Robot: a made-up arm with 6 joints. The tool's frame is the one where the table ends. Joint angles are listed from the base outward.
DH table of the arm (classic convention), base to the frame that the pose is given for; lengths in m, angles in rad. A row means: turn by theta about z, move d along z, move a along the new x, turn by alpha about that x. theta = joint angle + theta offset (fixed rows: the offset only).
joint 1: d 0.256, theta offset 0, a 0, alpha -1.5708
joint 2: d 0, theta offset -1.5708, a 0.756, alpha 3.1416
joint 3: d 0, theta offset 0, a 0, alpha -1.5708
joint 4: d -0.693, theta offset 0, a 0, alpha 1.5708
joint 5: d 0.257, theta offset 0, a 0, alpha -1.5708
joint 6: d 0, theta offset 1.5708, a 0, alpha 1.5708
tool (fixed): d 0, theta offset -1.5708, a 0, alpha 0
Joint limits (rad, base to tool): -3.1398..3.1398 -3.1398..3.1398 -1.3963..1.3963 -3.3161..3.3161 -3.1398..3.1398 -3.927..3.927
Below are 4 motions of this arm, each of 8 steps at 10 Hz.
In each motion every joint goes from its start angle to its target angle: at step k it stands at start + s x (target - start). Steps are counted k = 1, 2, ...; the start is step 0. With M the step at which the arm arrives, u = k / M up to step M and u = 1 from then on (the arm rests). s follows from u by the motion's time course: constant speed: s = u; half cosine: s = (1 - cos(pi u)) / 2; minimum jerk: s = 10 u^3 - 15 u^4 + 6 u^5.
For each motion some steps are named. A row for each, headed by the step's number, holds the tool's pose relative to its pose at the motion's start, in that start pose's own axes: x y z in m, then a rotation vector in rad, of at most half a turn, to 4 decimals.
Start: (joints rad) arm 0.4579 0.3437 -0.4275 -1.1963 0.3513 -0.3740
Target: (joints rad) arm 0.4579 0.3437 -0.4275 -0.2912 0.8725 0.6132
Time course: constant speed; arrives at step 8
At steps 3, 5, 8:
3: 0.0294 0.0430 0.0694 -0.6746 -0.1649 0.1841
5: 0.0474 0.0845 0.1058 -1.1020 -0.3107 0.3123
8: 0.0696 0.1608 0.1408 -1.6882 -0.6039 0.5149

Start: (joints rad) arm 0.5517 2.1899 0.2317 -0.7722 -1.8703 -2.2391
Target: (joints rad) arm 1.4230 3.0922 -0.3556 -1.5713 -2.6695 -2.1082
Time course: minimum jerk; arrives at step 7
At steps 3, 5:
3: 0.2826 0.2504 0.1899 0.4412 -0.0609 -0.5246
5: 0.4712 0.2493 0.6406 0.9206 0.4983 -0.9482

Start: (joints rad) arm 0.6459 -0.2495 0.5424 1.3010 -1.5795 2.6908
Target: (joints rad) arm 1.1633 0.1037 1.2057 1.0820 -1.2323 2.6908
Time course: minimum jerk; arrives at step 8
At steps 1, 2, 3, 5, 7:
1: -0.0003 -0.0008 -0.0028 0.0032 0.0071 -0.0140
2: -0.0024 -0.0054 -0.0171 0.0211 0.0457 -0.0901
3: -0.0077 -0.0165 -0.0420 0.0597 0.1194 -0.2397
5: -0.0302 -0.0555 -0.0849 0.1835 0.2975 -0.6310
7: -0.0494 -0.0823 -0.0943 0.2718 0.3878 -0.8548

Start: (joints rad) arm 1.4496 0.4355 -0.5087 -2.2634 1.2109 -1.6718
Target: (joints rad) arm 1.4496 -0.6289 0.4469 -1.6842 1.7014 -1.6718
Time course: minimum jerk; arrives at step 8
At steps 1, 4, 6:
1: -0.0092 0.0007 -0.0126 0.0202 0.0161 -0.0144
4: -0.3257 0.2785 -0.3634 0.7719 0.4240 -0.3438
6: -0.4748 0.8452 -0.4350 1.5535 0.5351 -0.4919

